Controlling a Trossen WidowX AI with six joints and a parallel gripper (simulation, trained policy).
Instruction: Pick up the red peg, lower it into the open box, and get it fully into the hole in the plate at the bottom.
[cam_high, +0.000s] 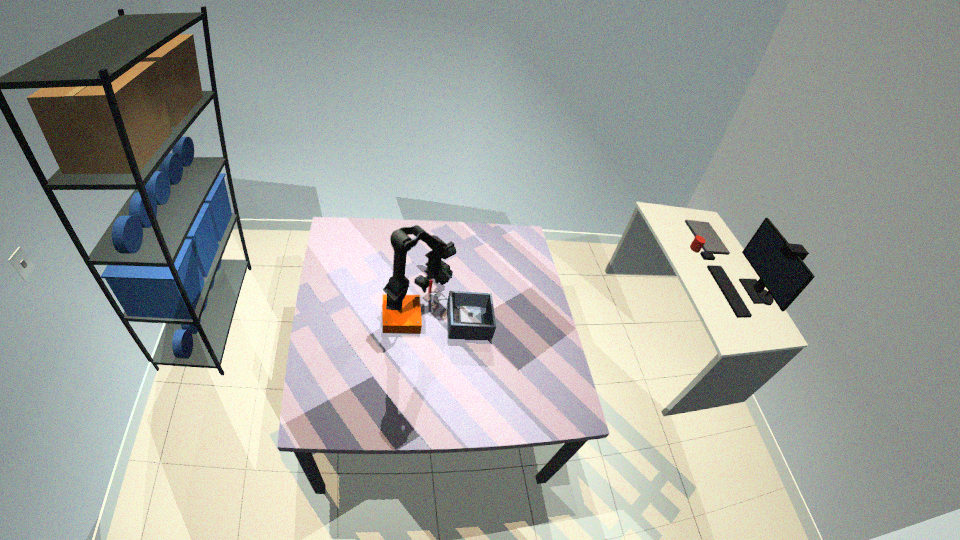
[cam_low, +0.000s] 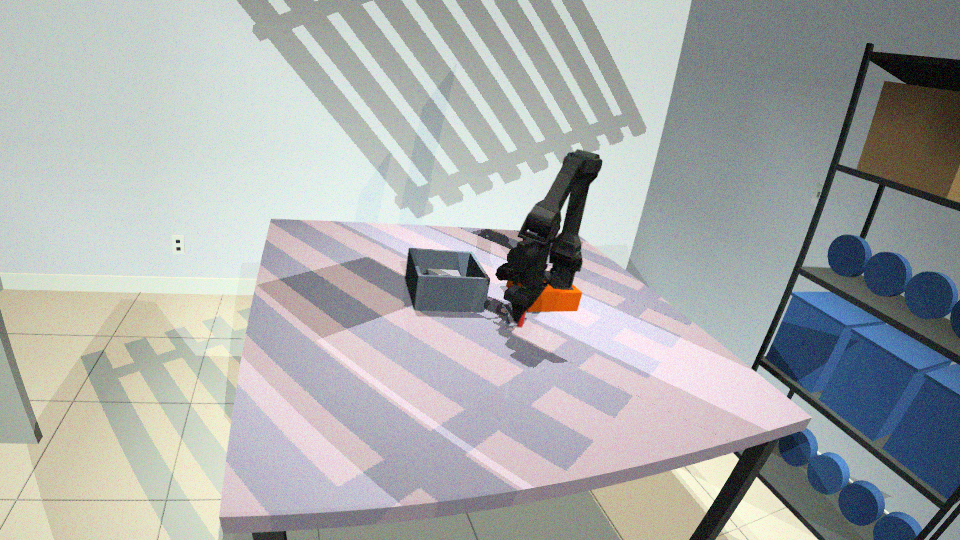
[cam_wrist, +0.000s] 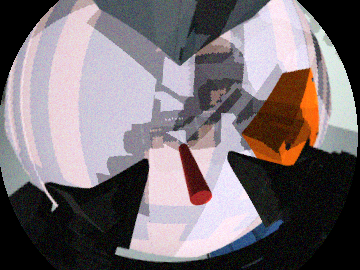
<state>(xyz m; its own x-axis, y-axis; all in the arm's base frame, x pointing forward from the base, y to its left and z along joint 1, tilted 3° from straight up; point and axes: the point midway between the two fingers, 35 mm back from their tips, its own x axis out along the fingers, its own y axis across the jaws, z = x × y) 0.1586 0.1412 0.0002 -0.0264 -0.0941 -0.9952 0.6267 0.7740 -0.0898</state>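
The red peg is 10 mm above my gripper tip. From my gripper tip the other things lie so: light plate 180 mm ahead, 160 mm to the right, 10 mm above; then grey box 180 mm ahead, 160 mm to the right, 10 mm below.
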